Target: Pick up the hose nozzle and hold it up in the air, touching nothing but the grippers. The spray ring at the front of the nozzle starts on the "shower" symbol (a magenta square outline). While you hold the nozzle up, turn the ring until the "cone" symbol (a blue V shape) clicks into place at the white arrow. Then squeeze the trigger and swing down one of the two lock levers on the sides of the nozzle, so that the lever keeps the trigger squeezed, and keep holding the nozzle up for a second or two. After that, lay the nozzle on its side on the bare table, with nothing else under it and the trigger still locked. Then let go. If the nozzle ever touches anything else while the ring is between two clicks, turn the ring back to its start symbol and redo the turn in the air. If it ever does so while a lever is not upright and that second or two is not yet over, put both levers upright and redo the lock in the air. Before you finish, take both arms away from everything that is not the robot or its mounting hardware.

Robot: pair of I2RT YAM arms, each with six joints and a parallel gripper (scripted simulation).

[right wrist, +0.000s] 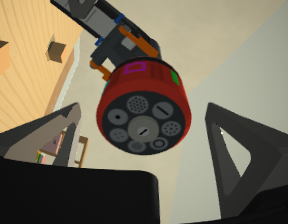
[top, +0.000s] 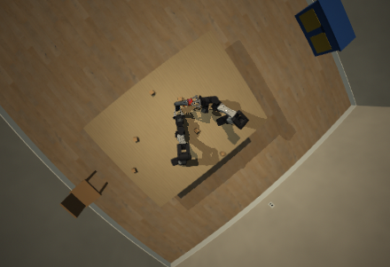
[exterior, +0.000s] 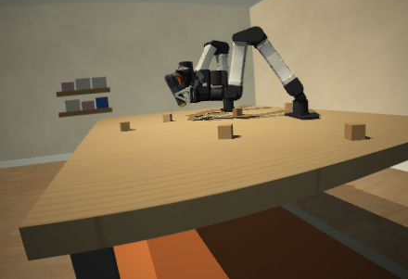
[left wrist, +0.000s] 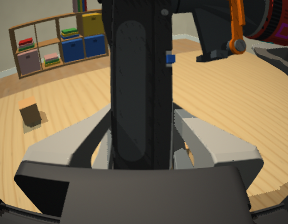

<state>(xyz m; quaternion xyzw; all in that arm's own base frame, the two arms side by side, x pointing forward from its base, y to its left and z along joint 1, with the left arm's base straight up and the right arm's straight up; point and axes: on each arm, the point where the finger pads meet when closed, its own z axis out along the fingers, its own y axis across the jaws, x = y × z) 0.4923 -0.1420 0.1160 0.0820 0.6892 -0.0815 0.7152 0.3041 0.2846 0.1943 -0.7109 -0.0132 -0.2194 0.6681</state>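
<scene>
Now: the red spray ring 1 cm to the left of my right hand. The rest, counted from my right hand: pale trigger (3 cm ahead, 9 cm to the left, 6 cm below).
The pale trigger is 2 cm to the right of my left hand and 2 cm above it. From my left hand the other things lie so: red spray ring 3 cm behind, 10 cm to the right, 8 cm above.
</scene>
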